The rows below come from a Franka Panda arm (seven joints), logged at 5 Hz.
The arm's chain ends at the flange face. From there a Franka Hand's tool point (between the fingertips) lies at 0.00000 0.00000 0.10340 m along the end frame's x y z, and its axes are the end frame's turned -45 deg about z.
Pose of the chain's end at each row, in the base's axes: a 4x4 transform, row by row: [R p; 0 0 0 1], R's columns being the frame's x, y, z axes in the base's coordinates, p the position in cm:
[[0.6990 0.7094 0.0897 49.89], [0.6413 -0.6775 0.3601 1.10], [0.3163 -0.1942 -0.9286 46.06], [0 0 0 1]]
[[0.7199 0.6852 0.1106 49.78], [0.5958 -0.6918 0.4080 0.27], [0.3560 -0.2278 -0.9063 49.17], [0 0 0 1]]
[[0.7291 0.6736 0.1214 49.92], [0.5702 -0.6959 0.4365 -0.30], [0.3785 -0.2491 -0.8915 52.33], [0 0 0 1]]
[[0.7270 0.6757 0.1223 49.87], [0.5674 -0.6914 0.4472 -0.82], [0.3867 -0.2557 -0.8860 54.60], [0 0 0 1]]
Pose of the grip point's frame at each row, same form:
[[-0.0074 0.9959 0.0897 50.82], [0.9325 -0.0256 0.3601 4.82], [0.3610 0.0863 -0.9286 36.46], [0 0 0 1]]
[[0.0245 0.9936 0.1106 50.92], [0.9105 -0.0679 0.4080 4.49], [0.4128 0.0907 -0.9063 39.80], [0 0 0 1]]
[[0.0392 0.9919 0.1214 51.18], [0.8953 -0.0889 0.4365 4.21], [0.4438 0.0915 -0.8915 43.11], [0 0 0 1]]
[[0.0363 0.9919 0.1223 51.13], [0.8901 -0.0877 0.4472 3.80], [0.4542 0.0926 -0.8860 45.44], [0 0 0 1]]

